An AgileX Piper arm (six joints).
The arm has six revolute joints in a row. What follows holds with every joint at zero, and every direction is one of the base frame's.
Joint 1 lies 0.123 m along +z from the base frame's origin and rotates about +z.
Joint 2 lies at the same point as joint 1 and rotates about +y.
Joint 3 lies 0.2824 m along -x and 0.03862 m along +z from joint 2 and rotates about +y.
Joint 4 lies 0.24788 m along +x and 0.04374 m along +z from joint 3 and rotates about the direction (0.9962, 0, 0.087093).
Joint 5 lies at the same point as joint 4 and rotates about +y.
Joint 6 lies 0.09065 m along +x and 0.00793 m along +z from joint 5 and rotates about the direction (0.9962, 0, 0.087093).
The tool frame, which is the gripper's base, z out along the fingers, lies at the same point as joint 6; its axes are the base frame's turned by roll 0, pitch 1.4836 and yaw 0 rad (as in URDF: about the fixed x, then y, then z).
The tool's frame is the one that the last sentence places.
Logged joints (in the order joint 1, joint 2, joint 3, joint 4, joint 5, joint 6), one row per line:
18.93 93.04 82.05 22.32 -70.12 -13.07
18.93 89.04 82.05 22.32 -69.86 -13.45
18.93 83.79 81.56 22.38 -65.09 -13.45
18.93 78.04 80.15 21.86 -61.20 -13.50
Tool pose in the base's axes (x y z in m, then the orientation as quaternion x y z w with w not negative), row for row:
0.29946 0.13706 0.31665 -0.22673 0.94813 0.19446 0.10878
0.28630 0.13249 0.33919 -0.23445 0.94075 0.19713 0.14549
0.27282 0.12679 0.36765 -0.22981 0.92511 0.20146 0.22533
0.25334 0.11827 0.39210 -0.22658 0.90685 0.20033 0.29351
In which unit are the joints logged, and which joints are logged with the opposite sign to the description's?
The joints are logged in degrees. Opposite sign: joint 3, joint 5.
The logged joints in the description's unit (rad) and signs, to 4 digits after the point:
0.3304 1.6239 -1.4320 0.3896 1.2238 -0.2281
0.3304 1.5540 -1.4320 0.3896 1.2193 -0.2347
0.3304 1.4624 -1.4235 0.3906 1.1360 -0.2347
0.3304 1.3621 -1.3989 0.3815 1.0681 -0.2356

